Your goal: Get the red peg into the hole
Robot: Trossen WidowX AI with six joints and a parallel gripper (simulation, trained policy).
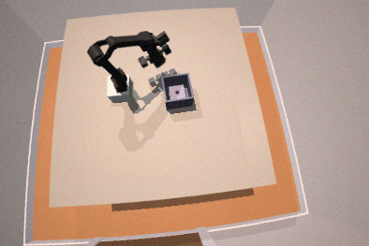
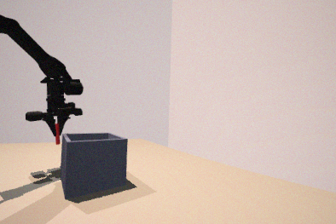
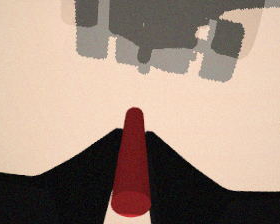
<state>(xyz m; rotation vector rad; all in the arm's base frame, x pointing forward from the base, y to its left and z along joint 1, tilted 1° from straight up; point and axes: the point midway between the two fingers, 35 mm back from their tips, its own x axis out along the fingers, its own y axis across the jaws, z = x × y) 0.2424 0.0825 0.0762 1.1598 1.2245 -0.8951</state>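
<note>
Now: the plate 200 mm to the right of my gripper tip, 70 mm below it and 60 mm ahead of it. From my gripper tip the other things lie so: red peg: 10 mm above.
</note>
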